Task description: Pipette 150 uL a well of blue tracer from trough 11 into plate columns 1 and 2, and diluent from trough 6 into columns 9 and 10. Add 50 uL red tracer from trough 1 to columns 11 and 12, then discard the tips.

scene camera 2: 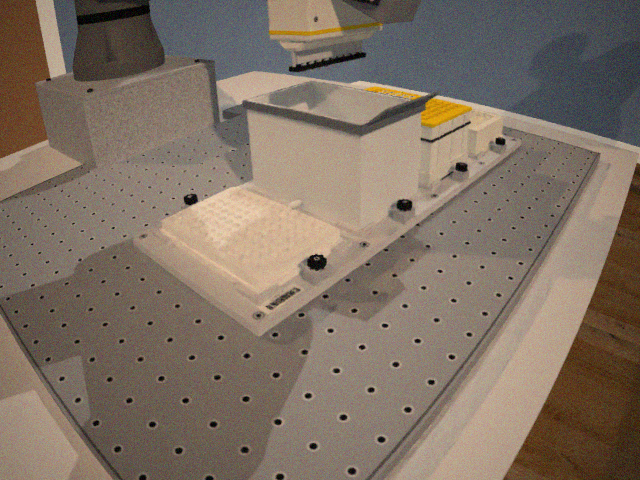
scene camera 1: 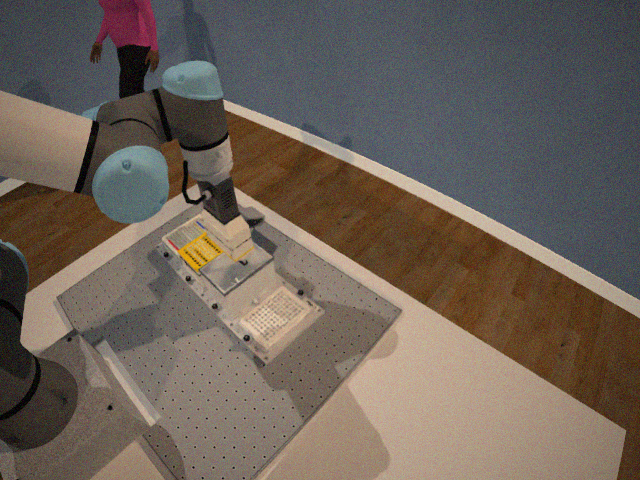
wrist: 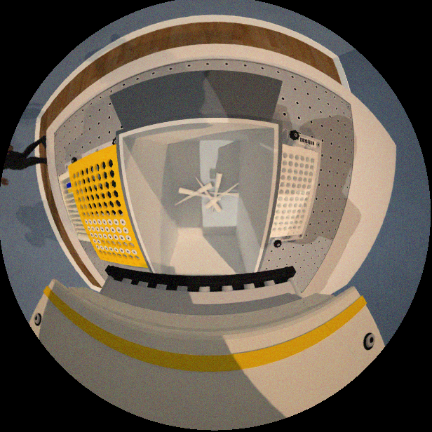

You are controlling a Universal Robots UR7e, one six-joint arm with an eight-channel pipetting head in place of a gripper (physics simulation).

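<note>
My pipetting head [scene camera 1: 241, 252] [scene camera 2: 327, 62] [wrist: 201, 279] is above the waste bin [scene camera 2: 310, 160] [wrist: 200, 121], its row of nozzles bare, without tips. Several loose white tips [wrist: 214, 200] lie crossed on the bin's floor in the wrist view. The white well plate [scene camera 1: 276, 316] [scene camera 2: 248, 232] [wrist: 296, 195] lies beside the bin; its well contents are too faint to tell. The yellow tip rack [scene camera 1: 200, 252] [scene camera 2: 444, 112] [wrist: 135, 261] has empty holes and several rows of white tips. The trough reservoir [scene camera 1: 180, 237] [scene camera 2: 485, 134] [wrist: 72, 205] stands beyond it, with blue and red strips visible in scene camera 1.
The bin's high walls and grey rim stand between the plate and the tip rack. Black knobs [scene camera 1: 246, 337] [scene camera 2: 316, 261] [wrist: 294, 135] stick up along the base strip. The arm's pedestal [scene camera 2: 149, 108] stands at the left in scene camera 2. A person [scene camera 1: 129, 31] stands by the wall.
</note>
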